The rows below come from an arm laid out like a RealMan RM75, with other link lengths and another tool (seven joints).
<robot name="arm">
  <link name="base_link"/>
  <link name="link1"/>
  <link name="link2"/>
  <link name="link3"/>
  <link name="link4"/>
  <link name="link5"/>
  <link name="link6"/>
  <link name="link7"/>
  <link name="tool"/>
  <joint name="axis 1" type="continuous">
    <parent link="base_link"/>
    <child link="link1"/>
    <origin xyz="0 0 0.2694"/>
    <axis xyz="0 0 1"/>
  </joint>
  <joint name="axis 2" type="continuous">
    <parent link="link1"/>
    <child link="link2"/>
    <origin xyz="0 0 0"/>
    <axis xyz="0 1 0"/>
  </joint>
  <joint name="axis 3" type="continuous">
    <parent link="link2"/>
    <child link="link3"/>
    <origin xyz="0 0 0.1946"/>
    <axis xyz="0 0 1"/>
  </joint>
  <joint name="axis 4" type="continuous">
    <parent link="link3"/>
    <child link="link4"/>
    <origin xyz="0 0 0"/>
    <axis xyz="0 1 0"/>
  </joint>
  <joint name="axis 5" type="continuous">
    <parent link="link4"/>
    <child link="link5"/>
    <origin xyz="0 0 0.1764"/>
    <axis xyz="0 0 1"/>
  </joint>
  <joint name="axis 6" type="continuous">
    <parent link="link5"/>
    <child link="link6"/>
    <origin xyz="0 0 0"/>
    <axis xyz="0 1 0"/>
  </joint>
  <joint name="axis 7" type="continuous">
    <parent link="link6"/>
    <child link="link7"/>
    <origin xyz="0 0 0.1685"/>
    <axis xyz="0 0 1"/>
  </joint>
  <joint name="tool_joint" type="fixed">
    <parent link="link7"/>
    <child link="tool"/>
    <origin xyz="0.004 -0.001 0.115" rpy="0 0.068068 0.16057"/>
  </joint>
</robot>
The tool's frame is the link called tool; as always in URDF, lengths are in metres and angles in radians. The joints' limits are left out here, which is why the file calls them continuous.
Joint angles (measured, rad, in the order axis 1, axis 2, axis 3, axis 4, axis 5, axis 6, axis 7), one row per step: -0.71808, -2.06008, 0.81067, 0.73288, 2.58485, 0.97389, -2.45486; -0.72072, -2.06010, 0.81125, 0.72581, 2.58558, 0.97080, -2.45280; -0.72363, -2.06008, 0.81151, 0.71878, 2.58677, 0.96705, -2.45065; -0.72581, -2.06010, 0.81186, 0.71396, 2.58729, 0.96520, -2.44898; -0.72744, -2.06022, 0.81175, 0.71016, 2.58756, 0.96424, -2.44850; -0.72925, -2.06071, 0.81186, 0.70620, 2.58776, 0.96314, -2.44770; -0.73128, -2.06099, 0.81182, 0.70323, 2.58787, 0.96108, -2.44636; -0.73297, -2.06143, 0.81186, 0.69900, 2.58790, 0.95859, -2.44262; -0.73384, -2.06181, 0.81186, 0.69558, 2.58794, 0.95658, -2.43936; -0.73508, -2.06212, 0.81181, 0.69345, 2.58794, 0.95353, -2.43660; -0.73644, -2.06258, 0.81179, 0.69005, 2.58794, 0.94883, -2.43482; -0.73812, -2.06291, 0.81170, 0.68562, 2.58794, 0.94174, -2.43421; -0.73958, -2.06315, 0.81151, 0.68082, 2.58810, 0.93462, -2.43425; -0.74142, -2.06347, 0.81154, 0.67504, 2.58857, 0.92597, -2.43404; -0.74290, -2.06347, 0.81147, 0.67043, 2.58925, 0.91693, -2.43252
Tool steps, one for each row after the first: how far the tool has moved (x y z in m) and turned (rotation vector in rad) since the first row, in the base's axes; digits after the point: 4 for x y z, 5 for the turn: -0.0002, -0.0004, -0.0014, -0.00344, 0.00109, -0.00040; -0.0004, -0.0006, -0.0027, -0.00620, 0.00276, -0.00109; -0.0003, -0.0009, -0.0037, -0.00886, 0.00356, -0.00190; -0.0002, -0.0012, -0.0046, -0.01093, 0.00315, -0.00155; 0.0000, -0.0016, -0.0057, -0.01345, 0.00270, -0.00166; 0.0004, -0.0014, -0.0063, -0.01427, 0.00314, -0.00312; 0.0005, -0.0015, -0.0072, -0.01649, 0.00449, -0.00543; 0.0004, -0.0018, -0.0080, -0.01836, 0.00569, -0.00697; 0.0005, -0.0014, -0.0082, -0.01810, 0.00735, -0.00943; 0.0005, -0.0009, -0.0086, -0.01703, 0.00862, -0.01065; 0.0003, -0.0001, -0.0087, -0.01399, 0.00988, -0.01091; -0.0002, 0.0006, -0.0088, -0.01091, 0.01087, -0.01015; -0.0007, 0.0014, -0.0091, -0.00752, 0.01263, -0.00965; -0.0014, 0.0026, -0.0087, -0.00315, 0.01595, -0.01056
